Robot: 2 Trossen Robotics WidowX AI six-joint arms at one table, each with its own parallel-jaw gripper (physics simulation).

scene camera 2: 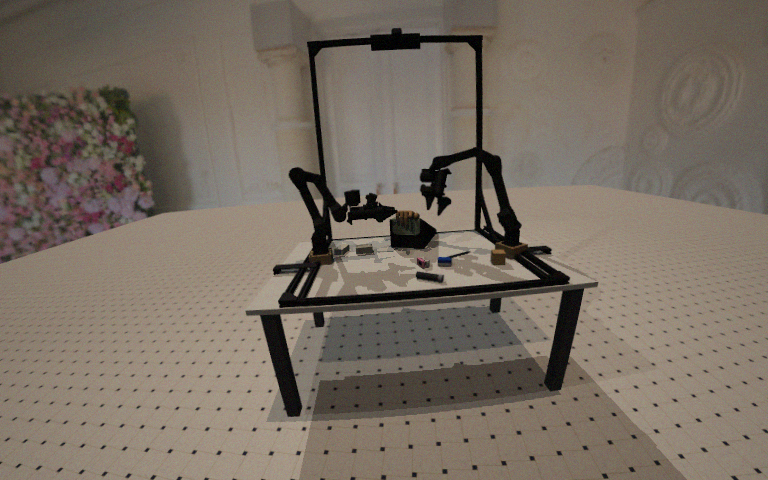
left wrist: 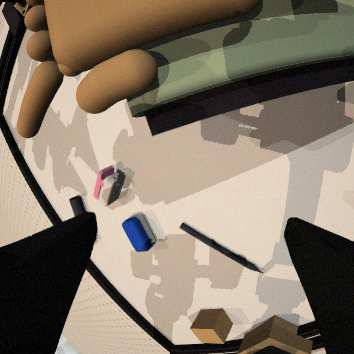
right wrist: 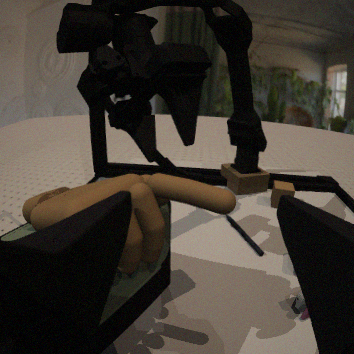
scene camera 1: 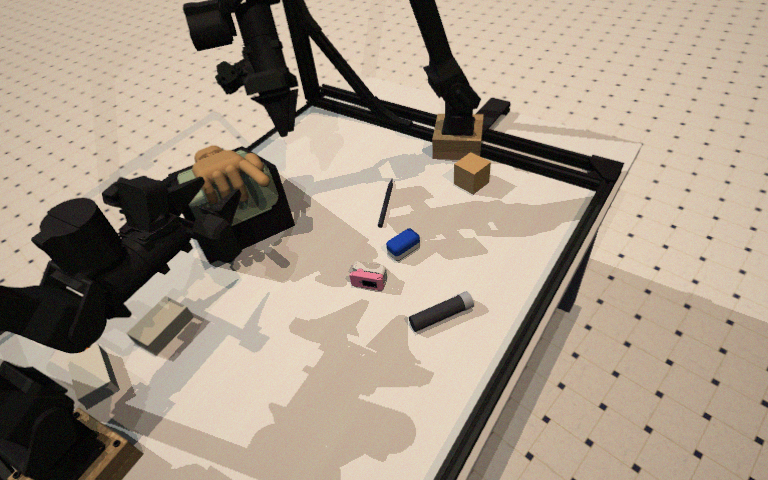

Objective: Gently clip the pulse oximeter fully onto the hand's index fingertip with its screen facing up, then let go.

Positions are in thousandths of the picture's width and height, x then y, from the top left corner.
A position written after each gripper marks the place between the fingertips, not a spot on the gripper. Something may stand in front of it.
The left gripper (scene camera 1: 376,280) is open and holds nothing. The right gripper (scene camera 1: 288,386) is open, with nothing in its grasp. Also in view: a grey pad (scene camera 1: 218,664). A wooden cube (scene camera 1: 615,359) and a blue block (scene camera 1: 519,516) rest on the table. Also in view: a pulse oximeter (scene camera 1: 477,574).
The pulse oximeter also shows in the left wrist view (left wrist: 306,518). The blue block shows as well in the left wrist view (left wrist: 386,645). The wooden cube is seen too in the left wrist view (left wrist: 606,914).
